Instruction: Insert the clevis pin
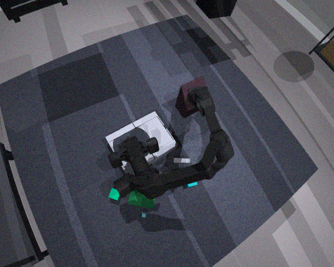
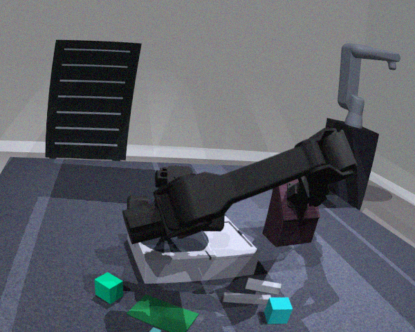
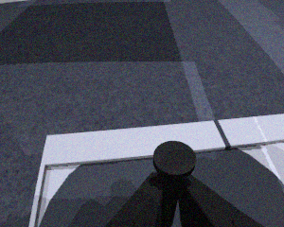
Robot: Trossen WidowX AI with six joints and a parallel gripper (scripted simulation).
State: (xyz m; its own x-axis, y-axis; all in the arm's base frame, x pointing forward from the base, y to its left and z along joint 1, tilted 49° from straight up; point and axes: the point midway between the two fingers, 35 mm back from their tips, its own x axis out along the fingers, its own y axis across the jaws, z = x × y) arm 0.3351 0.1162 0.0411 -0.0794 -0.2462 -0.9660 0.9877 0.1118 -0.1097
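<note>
Right now the dark aluminium disc is 40 mm below my gripper tip, 10 mm to the left of it and 10 mm behind it. The rest, counted from my gripper tip: clevis pin (10 mm below); then rimmed steel tray (60 mm below, 50 mm behind, 10 mm to the left); then green cube (170 mm to the left, 130 mm ahead, 80 mm below).
</note>
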